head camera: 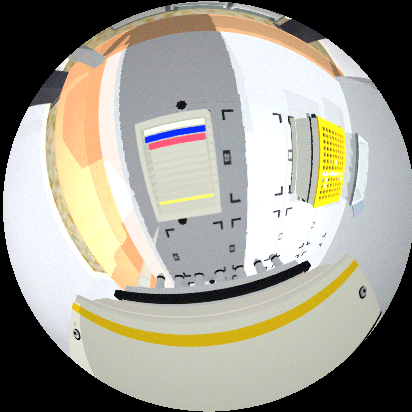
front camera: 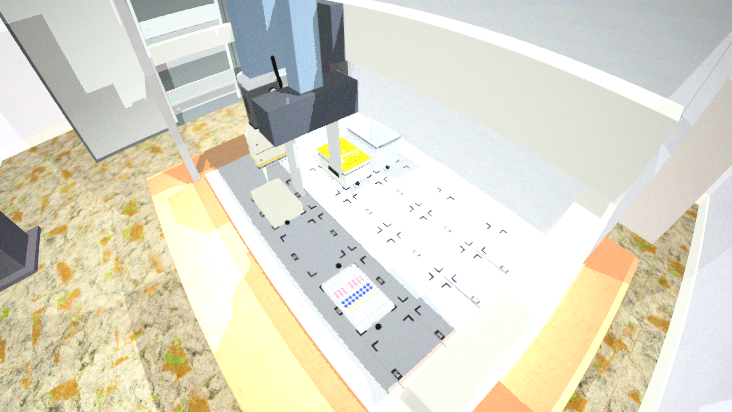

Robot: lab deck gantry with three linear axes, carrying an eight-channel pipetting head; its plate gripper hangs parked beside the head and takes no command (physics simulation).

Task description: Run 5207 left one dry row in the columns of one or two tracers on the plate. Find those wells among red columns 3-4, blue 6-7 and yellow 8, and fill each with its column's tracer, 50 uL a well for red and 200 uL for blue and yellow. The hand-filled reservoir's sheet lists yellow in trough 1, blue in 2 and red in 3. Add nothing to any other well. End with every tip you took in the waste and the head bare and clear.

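Observation:
The white plate has pink-red wells with a gap across their columns, two blue columns and faint yellow wells; its yellow wells are too washed out to judge. The reservoir holds blue and red near its far end, beside a pale trough at that end, and yellow near the opposite end. The pipetting head is by the reservoir. A pale tip hangs from its leftmost channel; the other visible nozzles look bare. The parked gripper is open and empty, its two pale fingers apart.
The yellow tip rack stands beyond the reservoir, with the waste bin beside it. A gripper finger crosses in front of the rack in the front view. Pale frame rails surround the deck.

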